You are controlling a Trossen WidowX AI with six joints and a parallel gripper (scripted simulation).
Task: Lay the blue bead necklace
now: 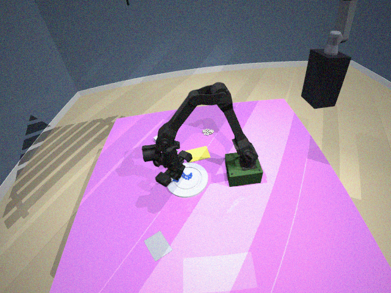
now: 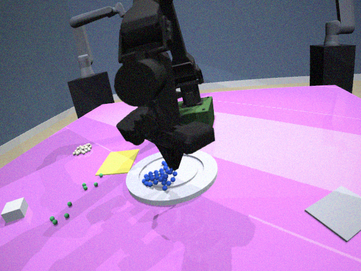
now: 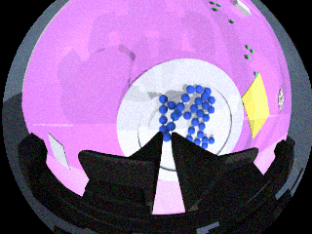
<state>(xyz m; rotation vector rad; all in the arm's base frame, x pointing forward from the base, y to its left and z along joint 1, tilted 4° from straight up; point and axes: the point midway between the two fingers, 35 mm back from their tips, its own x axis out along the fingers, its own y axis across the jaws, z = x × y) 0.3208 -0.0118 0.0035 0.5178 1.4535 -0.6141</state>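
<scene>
The round white bead board lies 4 cm behind my gripper tip, 3 cm below it and 2 cm to the right of it. From my gripper tip the other things lie so: yellow sheet: 18 cm to the right, 11 cm behind, 4 cm below; then grey tile: 29 cm to the left, 10 cm ahead, 4 cm below; then cube: 35 cm to the right, 11 cm ahead, 3 cm below.
</scene>
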